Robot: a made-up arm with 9 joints. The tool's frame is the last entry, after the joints.
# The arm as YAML. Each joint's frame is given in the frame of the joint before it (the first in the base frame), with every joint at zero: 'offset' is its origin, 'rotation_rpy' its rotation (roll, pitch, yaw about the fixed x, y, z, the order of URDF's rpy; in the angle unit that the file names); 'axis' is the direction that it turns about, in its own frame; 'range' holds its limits. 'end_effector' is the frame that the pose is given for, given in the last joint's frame.
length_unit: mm
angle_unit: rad
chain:
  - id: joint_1
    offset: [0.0, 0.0, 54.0]
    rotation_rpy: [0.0, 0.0, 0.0]
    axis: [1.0, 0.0, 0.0]
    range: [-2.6, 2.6]
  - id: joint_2
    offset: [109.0, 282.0, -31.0]
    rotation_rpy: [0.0, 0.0, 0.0]
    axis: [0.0, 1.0, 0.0]
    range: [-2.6, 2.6]
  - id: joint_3
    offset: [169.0, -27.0, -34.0]
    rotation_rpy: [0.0, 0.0, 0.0]
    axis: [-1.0, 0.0, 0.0]
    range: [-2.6, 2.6]
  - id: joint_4
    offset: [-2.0, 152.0, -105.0]
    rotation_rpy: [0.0, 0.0, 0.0]
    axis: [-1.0, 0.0, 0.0]
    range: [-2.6, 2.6]
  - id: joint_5
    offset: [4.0, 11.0, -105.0]
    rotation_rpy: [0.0, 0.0, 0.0]
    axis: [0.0, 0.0, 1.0]
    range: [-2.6, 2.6]
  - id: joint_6
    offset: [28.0, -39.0, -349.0]
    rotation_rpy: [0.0, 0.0, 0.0]
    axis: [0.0, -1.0, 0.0]
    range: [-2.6, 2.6]
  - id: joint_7
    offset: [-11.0, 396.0, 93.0]
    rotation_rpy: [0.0, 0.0, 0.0]
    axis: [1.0, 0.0, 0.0]
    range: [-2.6, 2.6]
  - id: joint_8
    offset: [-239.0, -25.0, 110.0]
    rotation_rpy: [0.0, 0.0, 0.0]
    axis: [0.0, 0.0, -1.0]
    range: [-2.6, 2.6]
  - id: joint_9
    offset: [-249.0, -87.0, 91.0]
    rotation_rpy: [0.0, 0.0, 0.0]
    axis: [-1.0, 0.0, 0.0]
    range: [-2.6, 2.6]
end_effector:
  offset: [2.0, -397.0, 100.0]
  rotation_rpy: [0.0, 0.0, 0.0]
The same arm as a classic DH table. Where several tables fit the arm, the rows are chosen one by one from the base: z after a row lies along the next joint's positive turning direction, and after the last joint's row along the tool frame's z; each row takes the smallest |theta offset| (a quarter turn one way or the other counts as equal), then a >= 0, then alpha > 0; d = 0 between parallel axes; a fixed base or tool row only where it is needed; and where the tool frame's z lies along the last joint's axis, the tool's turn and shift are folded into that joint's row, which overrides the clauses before.
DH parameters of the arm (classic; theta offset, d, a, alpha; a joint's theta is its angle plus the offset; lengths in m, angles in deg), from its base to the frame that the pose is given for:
base (fixed): 90.00 0.0540 0.0000 90.00
joint_1: -90.00 0.1090 0.0310 -90.00
joint_2: 0.00 0.2550 0.0340 -90.00
joint_3: -55.36 0.0000 0.1847 0.00
joint_4: -34.64 -0.1710 0.0110 90.00
joint_5: -90.00 -0.4540 0.0280 90.00
joint_6: 90.00 -0.3570 0.0930 90.00
joint_7: 90.00 -0.2500 0.0250 -90.00
joint_8: 0.00 -0.2010 0.0870 -90.00
joint_9: 0.00 0.2470 0.3970 -90.00
tool (fixed): 90.00 0.1000 0.0000 0.00
Joint limits (deg, base to tool): -148.97..148.97 -148.97..148.97 -148.97..148.97 -148.97..148.97 -148.97..148.97 -148.97..148.97 -148.97..148.97 -148.97..148.97 -148.97..148.97

